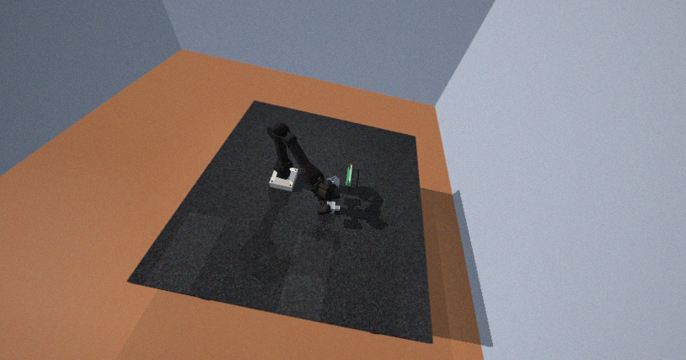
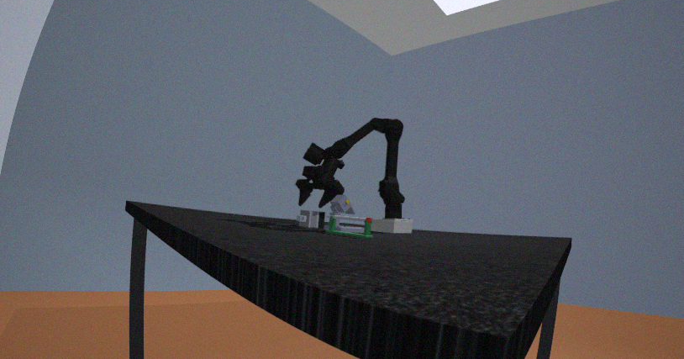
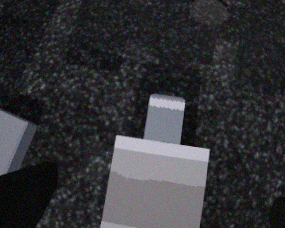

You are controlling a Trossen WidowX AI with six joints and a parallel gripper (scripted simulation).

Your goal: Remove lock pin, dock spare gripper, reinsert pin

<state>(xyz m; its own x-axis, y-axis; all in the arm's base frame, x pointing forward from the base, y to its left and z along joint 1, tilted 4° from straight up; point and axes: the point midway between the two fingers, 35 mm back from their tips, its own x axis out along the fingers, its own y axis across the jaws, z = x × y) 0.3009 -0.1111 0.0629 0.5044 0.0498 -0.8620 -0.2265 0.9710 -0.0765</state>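
My gripper tip is 40 mm above the spare gripper. From my gripper tip the other things lie so: green cradle (270 mm to the left, 50 mm below, 50 mm ahead); then grey mount (140 mm to the left, 30 mm behind, 20 mm below).
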